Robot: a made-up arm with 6 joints.
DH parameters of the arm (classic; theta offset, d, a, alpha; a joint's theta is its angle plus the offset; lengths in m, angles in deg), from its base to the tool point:
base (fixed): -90 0.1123 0 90
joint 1: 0 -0.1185 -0.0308 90
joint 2: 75.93 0 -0.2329 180
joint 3: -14.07 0.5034 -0.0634 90
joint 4: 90 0.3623 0.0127 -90
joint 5: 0 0.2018 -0.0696 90
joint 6: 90 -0.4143 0.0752 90
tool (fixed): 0 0.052 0 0
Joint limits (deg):
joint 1: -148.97..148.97
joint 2: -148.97..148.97
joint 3: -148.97..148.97
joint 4: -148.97..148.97
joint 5: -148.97..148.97
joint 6: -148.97..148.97
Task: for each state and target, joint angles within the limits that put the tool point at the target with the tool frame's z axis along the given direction. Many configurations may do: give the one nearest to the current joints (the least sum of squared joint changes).
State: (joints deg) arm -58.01 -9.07 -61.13 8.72 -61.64 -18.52
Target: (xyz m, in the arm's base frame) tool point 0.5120 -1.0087 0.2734 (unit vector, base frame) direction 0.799 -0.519 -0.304
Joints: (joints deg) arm -65.61 32.06 -69.51 -21.22 -76.75 25.14
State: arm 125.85 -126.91 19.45 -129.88 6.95 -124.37
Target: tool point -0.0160 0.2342 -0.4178 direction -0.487 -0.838 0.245
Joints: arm 147.12 -146.15 -10.76 -120.48 -11.76 -108.40
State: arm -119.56 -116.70 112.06 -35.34 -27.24 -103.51
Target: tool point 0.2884 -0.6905 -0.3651 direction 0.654 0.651 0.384
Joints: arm -135.92 -84.70 106.34 -64.73 -53.93 -66.50
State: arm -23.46 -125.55 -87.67 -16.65 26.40 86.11
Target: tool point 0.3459 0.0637 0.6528 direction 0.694 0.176 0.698
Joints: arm -29.22 -106.29 -82.56 18.25 -12.88 38.94
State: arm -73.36 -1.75 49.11 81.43 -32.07 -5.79
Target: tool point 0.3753 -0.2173 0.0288 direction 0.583 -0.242 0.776
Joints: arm -115.56 5.75 68.31 95.10 8.44 1.64
